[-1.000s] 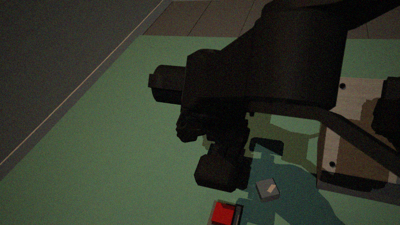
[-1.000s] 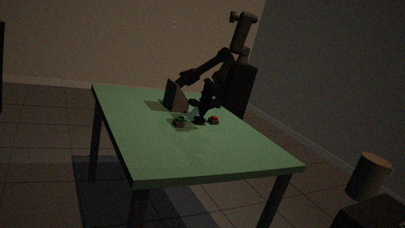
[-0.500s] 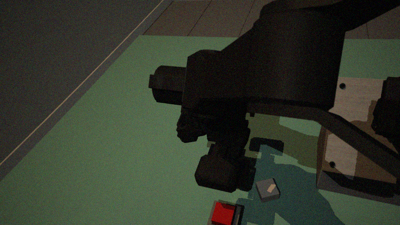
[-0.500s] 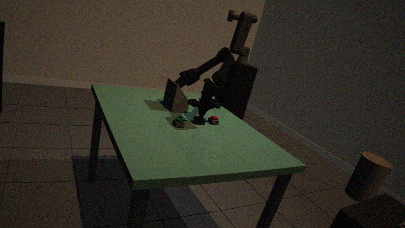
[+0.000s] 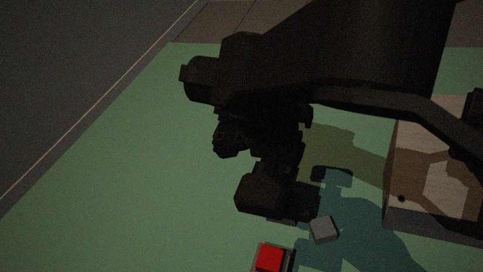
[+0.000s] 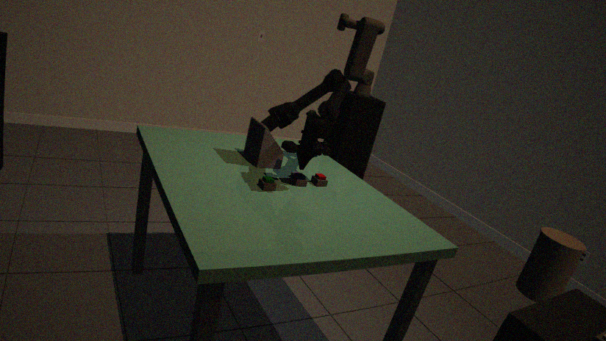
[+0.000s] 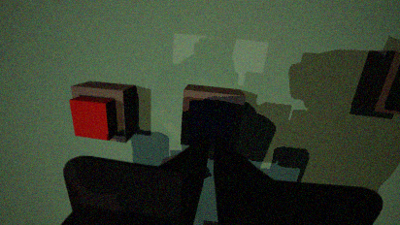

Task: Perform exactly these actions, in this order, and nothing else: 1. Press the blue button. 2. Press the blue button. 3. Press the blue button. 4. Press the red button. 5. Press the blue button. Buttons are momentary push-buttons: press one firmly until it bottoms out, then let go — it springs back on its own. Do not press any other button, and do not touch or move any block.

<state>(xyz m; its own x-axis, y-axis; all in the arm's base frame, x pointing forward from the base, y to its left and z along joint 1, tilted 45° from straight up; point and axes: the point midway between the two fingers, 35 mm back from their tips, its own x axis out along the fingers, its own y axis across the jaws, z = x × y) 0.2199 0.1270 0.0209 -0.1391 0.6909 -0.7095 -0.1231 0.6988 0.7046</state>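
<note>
The blue button is 3 cm below my gripper tip. Also, from my gripper tip: red button (10 cm to the left, 3 cm below, 2 cm behind); then block (7 cm behind, 5 cm below, 2 cm to the left); then green button (15 cm to the right, 7 cm ahead, 3 cm below).
</note>
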